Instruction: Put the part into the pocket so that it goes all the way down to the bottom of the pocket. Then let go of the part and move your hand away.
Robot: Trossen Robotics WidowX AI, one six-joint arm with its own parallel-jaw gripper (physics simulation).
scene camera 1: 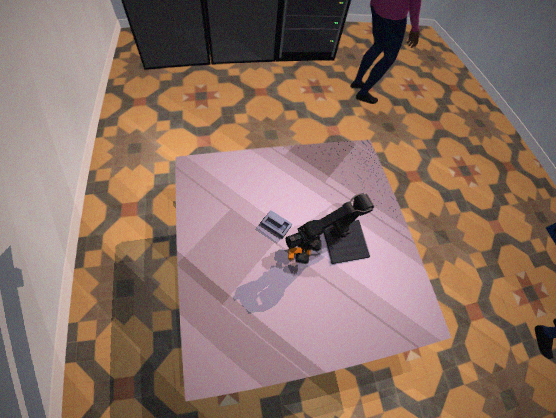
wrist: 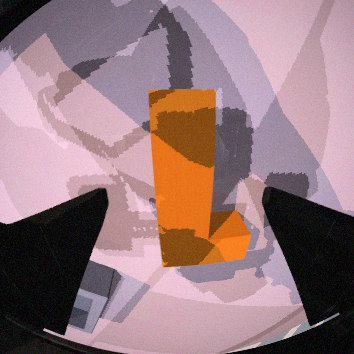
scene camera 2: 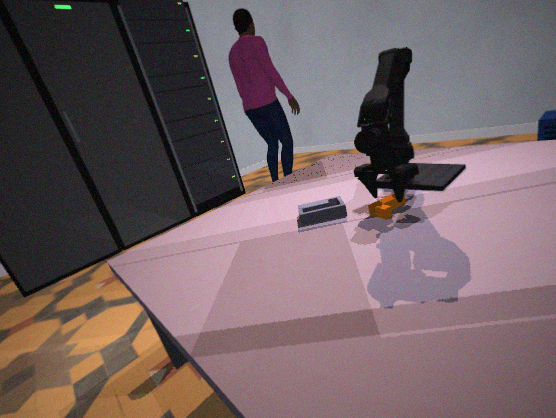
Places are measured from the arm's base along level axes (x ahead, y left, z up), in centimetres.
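Pixels of known places: gripper, between the fingertips: point(scene camera 1: 300, 251) point(wrist: 186, 195) point(scene camera 2: 387, 199); arm's base, origin of its link: point(scene camera 1: 337, 232).
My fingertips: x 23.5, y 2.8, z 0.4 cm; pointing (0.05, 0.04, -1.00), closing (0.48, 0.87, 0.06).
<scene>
Ahead of a thing's pixels: the offset from my fingertips to its top centre. Level surfaces: height alone.
The orange L-shaped part @[dx +0.7, dy +1.1, dz +0.2 cm] point(scene camera 1: 294, 254) point(scene camera 2: 381, 210) point(wrist: 184, 187) lies flat on the table, its short foot pointing right in the wrist view. The grey block with the pocket @[dx +5.7, dy -18.6, dz +0.8 cm] point(scene camera 1: 268, 232) point(scene camera 2: 322, 217) point(wrist: 99, 278) stands apart from the part, left of it in both scene views and at the lower left in the wrist view, partly behind a finger. Its pocket opens upward and looks empty in the scene views. My gripper point(scene camera 2: 387, 198) point(wrist: 186, 195) is open and empty, low over the part, with one finger to each side of it. The exact fingertip height is hard to tell.
The arm's dark base plate point(scene camera 1: 352, 247) point(scene camera 2: 440, 175) lies on the pink table @[dz -2.8 cm] point(scene camera 1: 225, 350) point(scene camera 2: 425, 370), close to the part. Dark cabinets point(scene camera 1: 167, 30) point(scene camera 2: 75, 100) and a person point(scene camera 1: 387, 45) point(scene camera 2: 257, 75) stand beyond the table. Shadows cross the tabletop.
</scene>
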